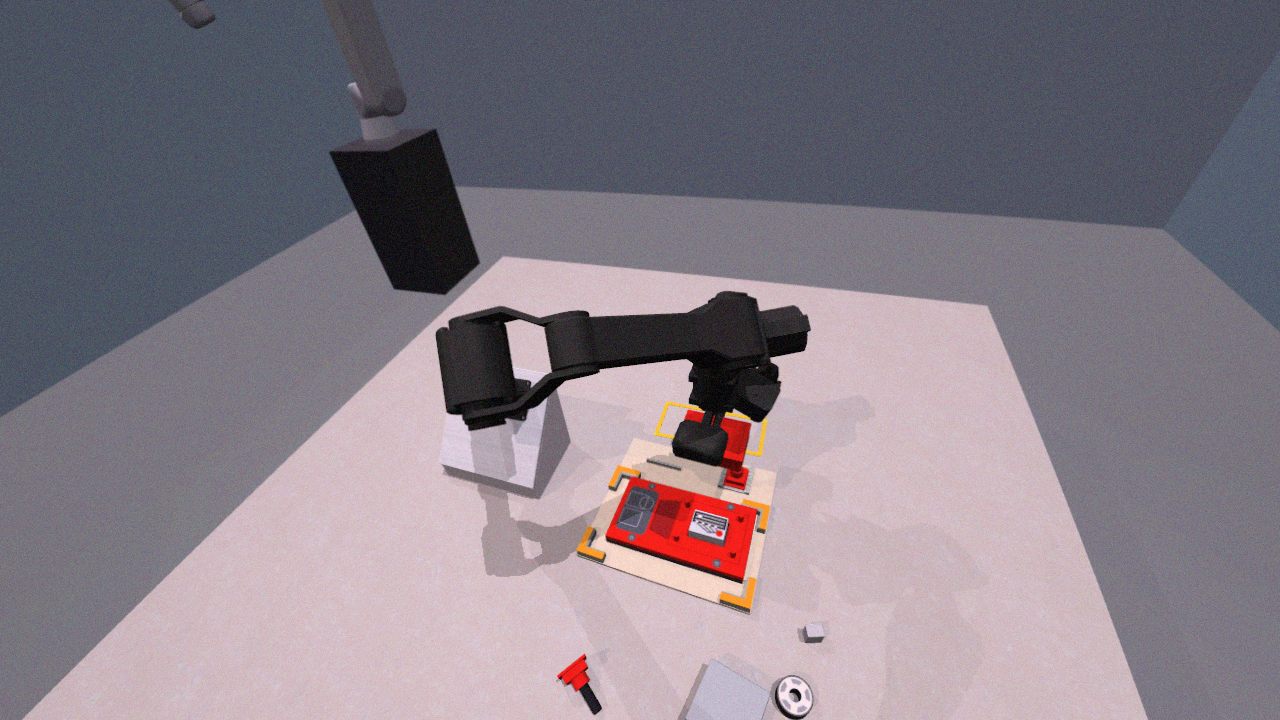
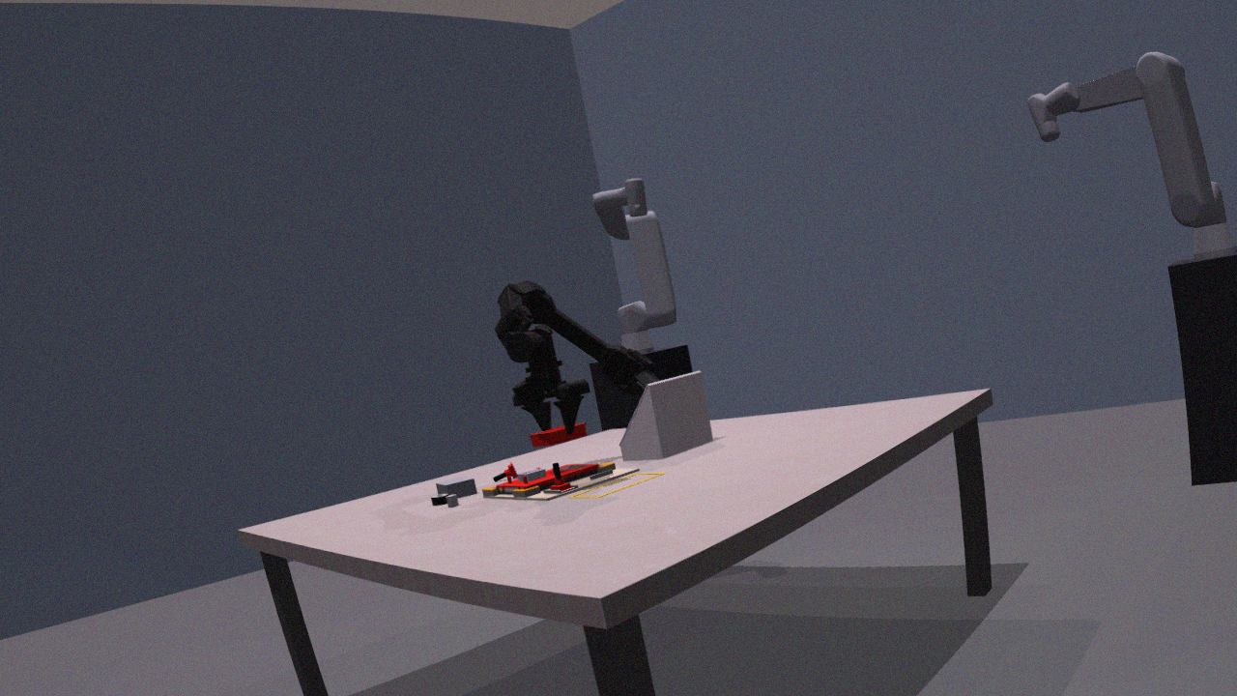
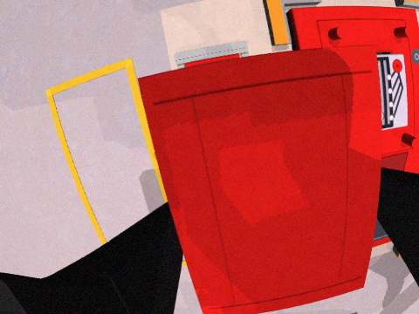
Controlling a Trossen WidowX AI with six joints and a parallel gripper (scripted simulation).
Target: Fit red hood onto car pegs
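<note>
The white engine block lies 1 cm ahead of my gripper tip, 9 cm to the right of it and 9 cm below it. The rest, counted from my gripper tip: hood right at my gripper tip.
</note>
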